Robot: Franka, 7 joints.
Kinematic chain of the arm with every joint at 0, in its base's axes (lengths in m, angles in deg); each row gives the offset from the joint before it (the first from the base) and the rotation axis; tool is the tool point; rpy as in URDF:
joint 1: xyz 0 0 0.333 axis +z
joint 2: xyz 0 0 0 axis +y
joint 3: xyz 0 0 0.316 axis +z
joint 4: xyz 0.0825 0 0 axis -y
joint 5: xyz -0.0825 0 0.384 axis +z
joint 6: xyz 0 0 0 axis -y
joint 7: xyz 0.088 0 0 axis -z
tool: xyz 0 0 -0.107 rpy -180 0 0
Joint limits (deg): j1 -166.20..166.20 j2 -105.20..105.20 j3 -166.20..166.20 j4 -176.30..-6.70 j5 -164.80..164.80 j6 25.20..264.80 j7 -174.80..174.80
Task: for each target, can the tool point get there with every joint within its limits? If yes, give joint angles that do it. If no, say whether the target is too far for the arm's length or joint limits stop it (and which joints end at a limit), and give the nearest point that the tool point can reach.
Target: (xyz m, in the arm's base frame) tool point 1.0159 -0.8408 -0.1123
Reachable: no: too far | nearest point 0.6262 -0.5182 0.0585 | short by 0.534 m
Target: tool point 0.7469 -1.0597 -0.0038
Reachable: no: too far | nearest point 0.4784 -0.6787 0.1173 | short by 0.482 m
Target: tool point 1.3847 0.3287 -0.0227
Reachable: no: too far | nearest point 0.8098 0.1922 0.1250 | short by 0.609 m
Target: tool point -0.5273 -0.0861 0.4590
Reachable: yes | joints 99.72 -59.19 78.71 -127.59 -59.60 138.83 -126.58
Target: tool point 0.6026 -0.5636 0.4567
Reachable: yes | joints -54.92 70.87 61.59 -19.80 -47.14 111.39 -50.34
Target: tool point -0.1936 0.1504 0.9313
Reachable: yes | joints 52.49 45.04 134.09 -92.11 -73.44 230.89 -15.49
